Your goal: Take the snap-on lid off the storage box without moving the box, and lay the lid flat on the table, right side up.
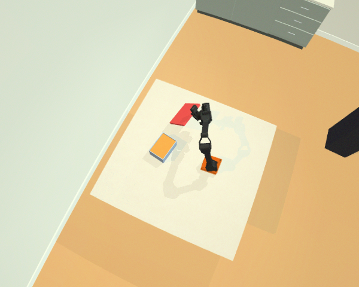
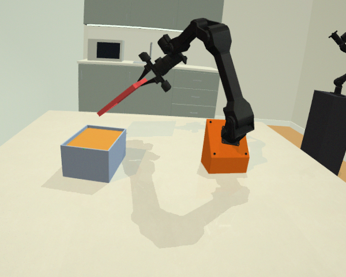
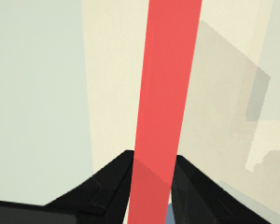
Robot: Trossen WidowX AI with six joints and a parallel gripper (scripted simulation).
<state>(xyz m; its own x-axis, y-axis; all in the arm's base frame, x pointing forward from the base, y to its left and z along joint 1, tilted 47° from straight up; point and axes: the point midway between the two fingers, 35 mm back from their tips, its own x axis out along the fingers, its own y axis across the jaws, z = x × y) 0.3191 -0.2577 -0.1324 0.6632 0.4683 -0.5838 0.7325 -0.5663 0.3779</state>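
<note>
My gripper tip is 60 mm short of the red lid, 50 mm above it and 10 mm to the left of it. From my gripper tip the other things lie so: storage box: 310 mm to the left, 180 mm below, 110 mm ahead.
</note>
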